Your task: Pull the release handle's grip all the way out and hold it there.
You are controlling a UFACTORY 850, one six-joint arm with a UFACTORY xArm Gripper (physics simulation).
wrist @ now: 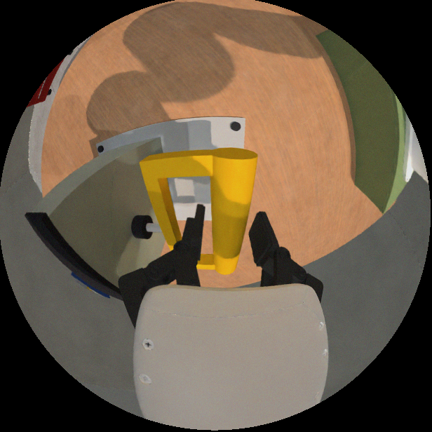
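The release handle is a yellow frame whose thick round grip point(232, 205) stands upright in the middle of the wrist view. A short metal rod with a black collar point(142, 227) joins the frame's left side to a grey-green housing point(95, 200). My gripper point(228, 219) is open. Its left finger shows over the opening of the yellow frame, left of the grip, and its right finger is to the right of the grip. The grip shows between the fingers, with a gap on each side; they do not clamp it.
A grey metal base plate point(226, 131) with dark bolts lies behind the handle on the wooden table top point(295, 150). The housing has a black edge at the left. A green block point(372, 120) stands at the right. A white and red object point(46, 85) is at the upper left.
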